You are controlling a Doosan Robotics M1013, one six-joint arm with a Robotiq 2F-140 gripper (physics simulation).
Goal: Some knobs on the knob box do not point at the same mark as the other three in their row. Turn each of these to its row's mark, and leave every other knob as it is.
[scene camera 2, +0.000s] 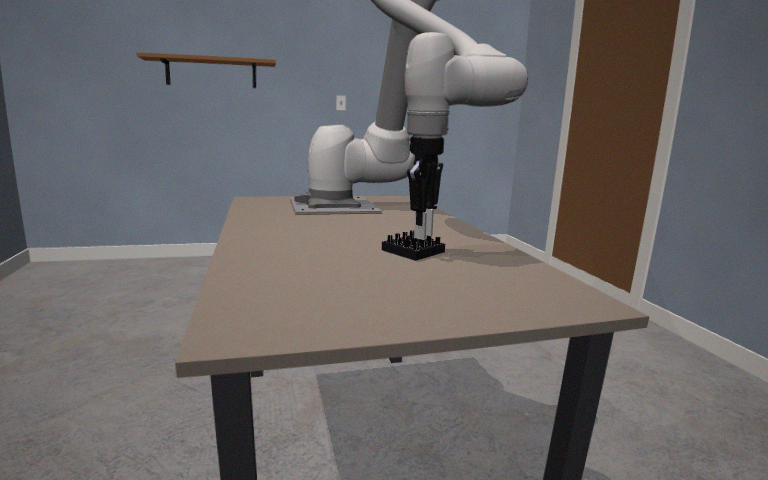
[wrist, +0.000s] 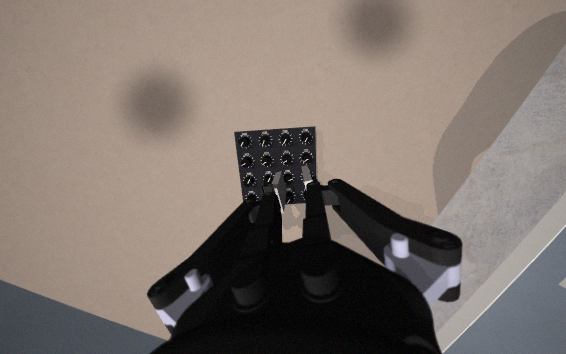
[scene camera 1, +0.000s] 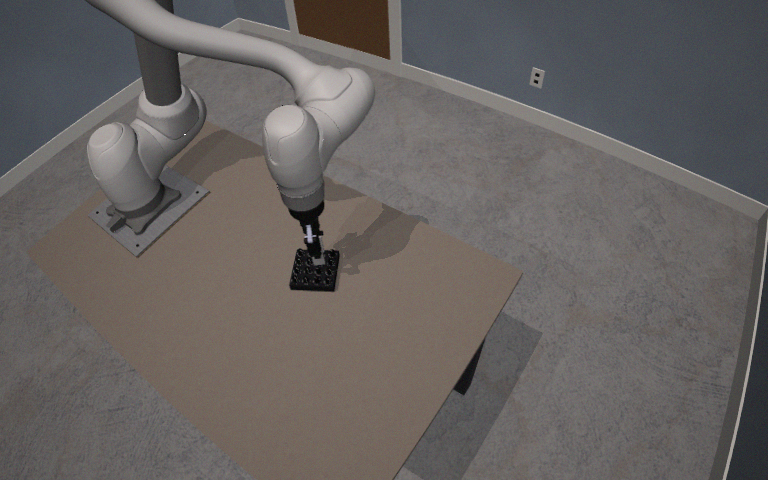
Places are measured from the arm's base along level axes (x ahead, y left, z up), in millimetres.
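Pixels of known places: gripper, fingertip midpoint: [scene camera 2: 423, 236] [wrist: 293, 178] [scene camera 1: 319, 257]; arm's base, origin of the base link: [scene camera 2: 330, 203] [scene camera 1: 143, 204].
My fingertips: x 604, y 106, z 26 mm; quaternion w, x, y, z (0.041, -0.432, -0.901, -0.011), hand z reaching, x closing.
Ahead of a thing's pixels: the offset from my fingertips to its top centre. Level surfaces: height alone.
The black knob box {0 mm ahead, 24 mm right, 2 mm up} [scene camera 1: 312, 287] [scene camera 2: 399, 251] [wrist: 275, 150] lies flat on the table, with four rows of four knobs. In the wrist view, the third row's third knob {5 mm ahead, 6 mm right, 1 mm up} [wrist: 288, 177] points right, while that row's first knob {28 mm ahead, 53 mm right, 2 mm up} [wrist: 249, 180] and second knob {15 mm ahead, 29 mm right, 2 mm up} [wrist: 269, 178] point down and left. The visible pointers of the top two rows point down and left. My gripper [scene camera 1: 318, 260] [scene camera 2: 423, 233] [wrist: 293, 178] is partly open and empty, pointing down, its tips low over the box, seen on either side of the third knob. The fingers hide parts of the two nearest rows.
The box stands on the brown table {37 mm down} [scene camera 1: 243, 339] [scene camera 2: 339, 305] [wrist: 100, 200]. The arm's base plate [scene camera 1: 137, 246] [scene camera 2: 368, 211] is fixed at the table's far end. The arm's shadow falls beside the box. A wall shelf [scene camera 2: 206, 58] hangs behind.
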